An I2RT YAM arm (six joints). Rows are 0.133 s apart.
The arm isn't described. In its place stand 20 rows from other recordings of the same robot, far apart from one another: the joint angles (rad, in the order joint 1, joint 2, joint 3, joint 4, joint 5, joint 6), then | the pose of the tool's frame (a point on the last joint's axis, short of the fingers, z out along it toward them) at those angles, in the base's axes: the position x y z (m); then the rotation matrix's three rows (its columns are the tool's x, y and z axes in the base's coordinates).
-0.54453, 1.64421, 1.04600, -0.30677, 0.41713, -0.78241 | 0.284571 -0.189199 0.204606; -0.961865 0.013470 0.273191; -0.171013 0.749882 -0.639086; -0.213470 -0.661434 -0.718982
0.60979, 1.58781, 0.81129, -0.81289, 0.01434, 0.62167 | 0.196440 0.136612 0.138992; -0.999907 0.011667 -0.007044; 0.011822 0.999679 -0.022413; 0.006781 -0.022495 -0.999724
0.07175, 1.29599, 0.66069, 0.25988, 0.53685, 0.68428 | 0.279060 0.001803 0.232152; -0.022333 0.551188 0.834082; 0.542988 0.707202 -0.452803; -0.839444 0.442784 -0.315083
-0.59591, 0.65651, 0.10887, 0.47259, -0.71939, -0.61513 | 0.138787 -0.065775 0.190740; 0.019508 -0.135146 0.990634; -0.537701 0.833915 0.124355; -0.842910 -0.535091 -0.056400
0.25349, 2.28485, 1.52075, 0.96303, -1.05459, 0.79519 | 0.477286 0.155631 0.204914; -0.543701 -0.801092 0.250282; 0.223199 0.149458 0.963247; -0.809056 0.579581 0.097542
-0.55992, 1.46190, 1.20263, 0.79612, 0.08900, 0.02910 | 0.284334 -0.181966 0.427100; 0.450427 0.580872 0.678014; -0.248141 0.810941 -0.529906; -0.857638 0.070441 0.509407
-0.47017, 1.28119, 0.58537, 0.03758, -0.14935, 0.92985 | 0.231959 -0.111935 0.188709; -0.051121 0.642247 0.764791; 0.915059 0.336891 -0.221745; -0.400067 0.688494 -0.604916
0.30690, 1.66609, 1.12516, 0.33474, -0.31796, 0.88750 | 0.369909 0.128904 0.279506; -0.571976 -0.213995 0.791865; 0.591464 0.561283 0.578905; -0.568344 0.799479 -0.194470
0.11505, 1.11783, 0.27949, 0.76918, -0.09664, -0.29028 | 0.220216 0.028906 0.201272; -0.005703 -0.220751 0.975314; -0.287440 0.934530 0.209839; -0.957782 -0.279147 -0.068782
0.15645, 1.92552, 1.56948, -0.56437, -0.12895, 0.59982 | 0.422481 0.071277 0.244914; -0.779542 0.252734 0.573097; 0.443765 0.868571 0.220583; -0.442027 0.426273 -0.789242
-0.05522, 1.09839, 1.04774, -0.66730, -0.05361, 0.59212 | 0.229856 -0.010795 0.324041; -0.536749 0.378890 0.753885; 0.587840 0.808888 0.011994; -0.605264 0.449601 -0.656897
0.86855, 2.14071, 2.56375, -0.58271, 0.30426, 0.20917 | 0.310312 0.350229 0.473901; -0.212025 -0.504242 0.837130; 0.056124 0.848909 0.525552; -0.975651 0.158413 -0.151690
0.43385, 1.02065, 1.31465, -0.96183, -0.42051, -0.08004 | 0.159661 0.089986 0.401017; -0.506175 -0.717343 0.478754; -0.314947 0.670533 0.671710; -0.802867 0.189221 -0.565332
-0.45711, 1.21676, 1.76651, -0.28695, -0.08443, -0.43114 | 0.191325 -0.090759 0.568732; 0.058531 0.430573 0.900656; -0.492851 0.797049 -0.349013; -0.868143 -0.423461 0.258860
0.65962, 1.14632, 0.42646, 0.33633, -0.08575, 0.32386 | 0.185067 0.147378 0.196701; -0.494599 -0.544223 0.677638; 0.017667 0.773225 0.633886; -0.868942 0.325491 -0.372821
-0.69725, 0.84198, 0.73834, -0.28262, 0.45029, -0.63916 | 0.137477 -0.135361 0.304815; -0.761011 0.539767 0.359881; -0.063144 0.490476 -0.869164; -0.645659 -0.684167 -0.339175
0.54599, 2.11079, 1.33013, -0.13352, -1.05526, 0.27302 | 0.349607 0.248664 0.137632; -0.843249 -0.501069 -0.194581; -0.356811 0.251054 0.899810; -0.402016 0.828192 -0.390488
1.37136, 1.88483, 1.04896, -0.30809, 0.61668, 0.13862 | 0.090115 0.341925 0.129265; -0.282548 -0.720064 0.633778; -0.828918 0.515788 0.216465; -0.482764 -0.464188 -0.742609
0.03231, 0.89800, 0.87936, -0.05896, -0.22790, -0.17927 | 0.209539 0.014820 0.366969; -0.030485 -0.266307 0.963406; -0.174777 0.950425 0.257189; -0.984136 -0.160541 -0.075518
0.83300, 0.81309, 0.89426, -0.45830, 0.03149, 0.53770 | 0.121755 0.132269 0.344588; -0.581458 -0.491443 0.648375; 0.121394 0.735616 0.666433; -0.804469 0.466212 -0.368071
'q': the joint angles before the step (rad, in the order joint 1, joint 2, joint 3, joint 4, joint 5, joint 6). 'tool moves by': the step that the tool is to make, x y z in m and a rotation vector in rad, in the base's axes. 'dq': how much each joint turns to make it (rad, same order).
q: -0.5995 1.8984 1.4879 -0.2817 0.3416 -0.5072
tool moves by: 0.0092 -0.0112 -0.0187 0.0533 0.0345 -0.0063
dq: -0.0104 0.0793 0.0556 -0.0403 -0.0192 0.0163
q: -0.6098 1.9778 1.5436 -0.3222 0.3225 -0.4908
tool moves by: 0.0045 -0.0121 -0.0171 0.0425 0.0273 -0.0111
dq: -0.0172 0.0658 0.0425 -0.0265 -0.0176 0.0095
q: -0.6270 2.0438 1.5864 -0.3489 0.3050 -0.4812
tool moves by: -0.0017 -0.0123 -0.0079 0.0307 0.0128 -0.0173
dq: -0.0247 0.0374 0.0339 -0.0270 -0.0175 0.0064
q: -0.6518 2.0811 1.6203 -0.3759 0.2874 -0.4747
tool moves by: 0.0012 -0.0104 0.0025 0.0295 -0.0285 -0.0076
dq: -0.0186 0.0263 0.0518 -0.0264 -0.0377 0.0199
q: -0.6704 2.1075 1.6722 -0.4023 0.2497 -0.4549
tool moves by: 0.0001 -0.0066 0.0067 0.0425 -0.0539 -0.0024
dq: -0.0149 0.0090 0.0401 -0.0238 -0.0579 0.0366
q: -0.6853 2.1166 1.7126 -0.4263 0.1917 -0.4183
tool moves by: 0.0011 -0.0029 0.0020 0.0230 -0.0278 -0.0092
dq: -0.0049 0.0087 0.0214 -0.0108 -0.0232 0.0275
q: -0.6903 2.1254 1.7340 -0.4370 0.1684 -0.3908
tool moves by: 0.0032 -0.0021 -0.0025 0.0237 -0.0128 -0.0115
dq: 0.0000 0.0196 0.0237 -0.0136 -0.0118 0.0266
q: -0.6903 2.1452 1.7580 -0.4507 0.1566 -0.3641
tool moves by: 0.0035 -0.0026 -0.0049 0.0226 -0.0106 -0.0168
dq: 0.0000 0.0240 0.0217 -0.0083 -0.0069 0.0289
